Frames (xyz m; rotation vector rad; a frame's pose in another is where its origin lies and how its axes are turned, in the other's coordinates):
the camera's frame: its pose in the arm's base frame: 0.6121 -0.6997 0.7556 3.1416 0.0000 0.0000
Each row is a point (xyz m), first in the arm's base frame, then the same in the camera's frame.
Working: the arm's base frame: its pose in the camera's frame: -0.6121 -0.6997 0.7556 3.1416 0.0000 0.0000

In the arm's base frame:
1: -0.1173 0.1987 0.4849
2: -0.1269 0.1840 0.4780
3: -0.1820 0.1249 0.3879
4: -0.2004 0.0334 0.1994
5: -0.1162 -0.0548 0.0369
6: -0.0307 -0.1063 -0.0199
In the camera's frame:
1: -0.7294 -0.8984 0.2707
2: -0.7390 -0.8837 0.2776
3: -0.7941 -0.8246 0.3677
4: -0.8125 -0.7331 0.5562
5: -0.7283 -0.6449 0.7187
6: -0.6428 -0.5934 0.7755

